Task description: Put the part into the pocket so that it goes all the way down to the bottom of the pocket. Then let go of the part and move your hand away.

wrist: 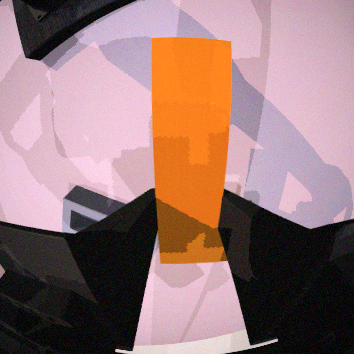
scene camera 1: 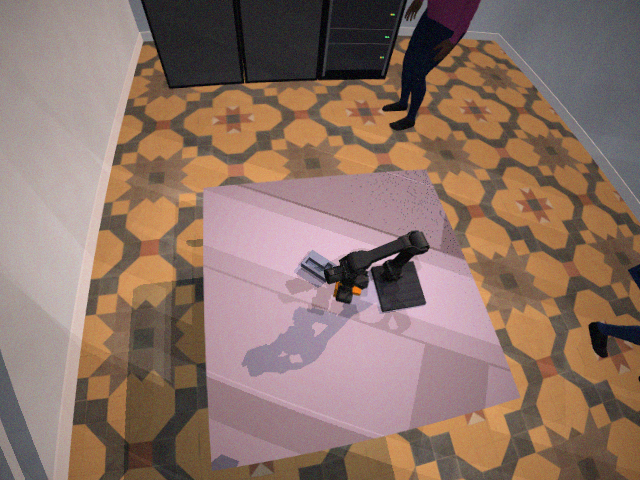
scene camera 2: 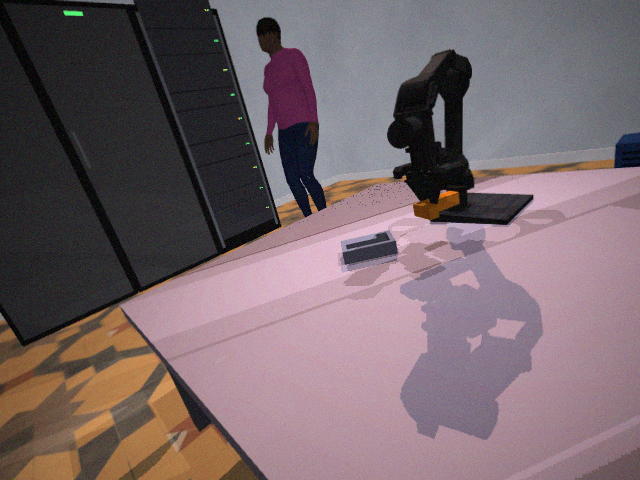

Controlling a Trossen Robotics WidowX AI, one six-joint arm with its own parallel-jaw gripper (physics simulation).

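Seen in the pictures: gripper, between the fingertips: [wrist: 186, 195] [scene camera 1: 343, 287] [scene camera 2: 430, 206]; arm's base, origin of its link: [scene camera 1: 388, 275] [scene camera 2: 457, 207].
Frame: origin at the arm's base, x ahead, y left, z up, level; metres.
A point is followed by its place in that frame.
Observation:
The orange part [scene camera 1: 356, 291] {z 0.101, x 0.210, y 0.047 m} [scene camera 2: 425, 209] {z 0.095, x 0.298, y 0.015 m} [wrist: 192, 120] {z 0.101, x 0.217, y 0.032 m} is a long bar held above the table; its foot is mostly hidden by the right finger in the wrist view. My gripper [scene camera 1: 347, 290] {z 0.086, x 0.251, y 0.009 m} [scene camera 2: 438, 198] {z 0.086, x 0.251, y 0.009 m} [wrist: 186, 195] {z 0.086, x 0.251, y 0.009 m} is shut on the part near one end, with a finger on each side. The grey block with the pocket [scene camera 1: 310, 275] {z -0.012, x 0.333, y -0.134 m} [scene camera 2: 370, 253] {z -0.008, x 0.329, y -0.133 m} [wrist: 95, 200] {z -0.007, x 0.244, y -0.107 m} lies on the table, apart from the part. It is left of the gripper in both scene views and at lower left in the wrist view, partly hidden by the left finger. The pocket's recess shows dark.
The pink table top [scene camera 1: 310, 408] {z -0.024, x 0.541, y 0.402 m} [scene camera 2: 289, 361] {z -0.024, x 0.712, y -0.090 m} bears the arm's black base plate [scene camera 1: 400, 295] {z -0.007, x -0.013, y 0.106 m} [scene camera 2: 498, 206] {z -0.007, x -0.007, y 0.109 m}, close behind the part in scene camera 2. Shadows of the arm cross the table. Dark cabinets [scene camera 1: 279, 41] [scene camera 2: 98, 129] and a person [scene camera 1: 416, 62] [scene camera 2: 292, 93] stand beyond it.

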